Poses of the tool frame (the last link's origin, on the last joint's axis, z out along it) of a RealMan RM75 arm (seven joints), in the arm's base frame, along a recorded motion.
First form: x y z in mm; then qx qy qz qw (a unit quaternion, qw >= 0).
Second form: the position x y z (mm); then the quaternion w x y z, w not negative. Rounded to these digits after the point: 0 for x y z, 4 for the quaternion.
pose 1, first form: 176, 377, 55, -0.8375, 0.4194, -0.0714, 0.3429
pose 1, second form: 176, 377, 55, 0.3429, -0.8375, 0.4194, -0.0714
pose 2, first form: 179, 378, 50, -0.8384, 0.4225, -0.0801, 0.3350
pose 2, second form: 179, 378, 50, 0.3350, -0.8384, 0.4225, -0.0801
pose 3, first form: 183, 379, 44, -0.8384, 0.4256, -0.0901, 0.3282
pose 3, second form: 183, 379, 44, 0.3282, -0.8384, 0.4256, -0.0901
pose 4, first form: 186, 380, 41, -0.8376, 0.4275, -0.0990, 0.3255
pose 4, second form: 186, 380, 41, 0.3255, -0.8376, 0.4275, -0.0990
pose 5, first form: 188, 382, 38, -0.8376, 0.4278, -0.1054, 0.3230
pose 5, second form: 188, 382, 38, 0.3230, -0.8376, 0.4278, -0.1054
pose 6, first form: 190, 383, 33, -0.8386, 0.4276, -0.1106, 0.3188
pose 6, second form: 190, 383, 33, 0.3188, -0.8386, 0.4276, -0.1106
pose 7, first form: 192, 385, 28, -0.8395, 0.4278, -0.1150, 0.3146
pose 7, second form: 192, 385, 28, 0.3146, -0.8395, 0.4278, -0.1150
